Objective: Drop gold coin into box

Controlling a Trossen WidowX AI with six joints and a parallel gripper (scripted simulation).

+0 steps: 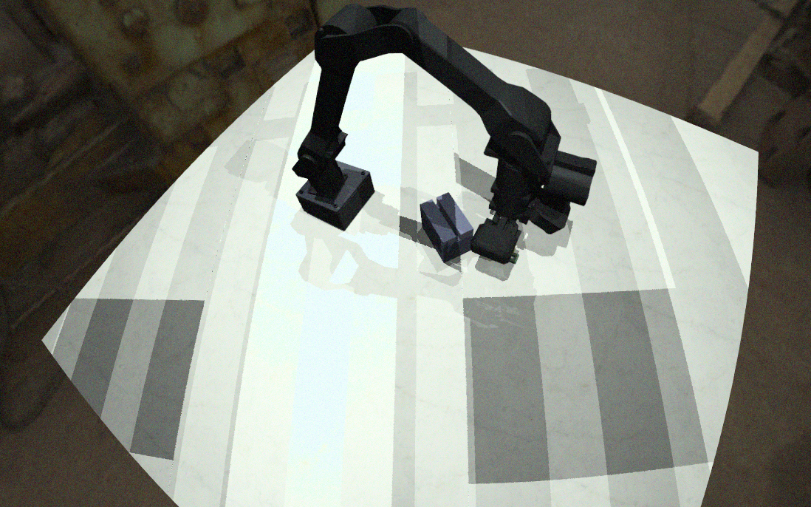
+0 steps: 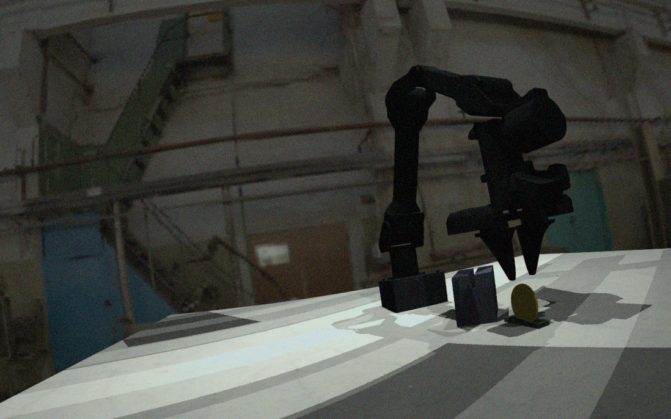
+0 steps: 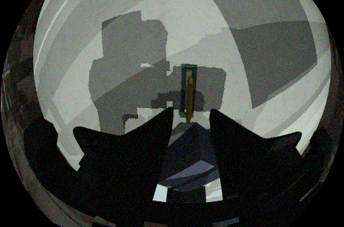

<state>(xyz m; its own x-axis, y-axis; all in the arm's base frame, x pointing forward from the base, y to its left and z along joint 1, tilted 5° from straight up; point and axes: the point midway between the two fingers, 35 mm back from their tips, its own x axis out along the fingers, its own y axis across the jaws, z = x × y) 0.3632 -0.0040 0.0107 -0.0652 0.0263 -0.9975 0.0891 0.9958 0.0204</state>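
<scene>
My gripper tip is 40 mm above the gold coin.
</scene>
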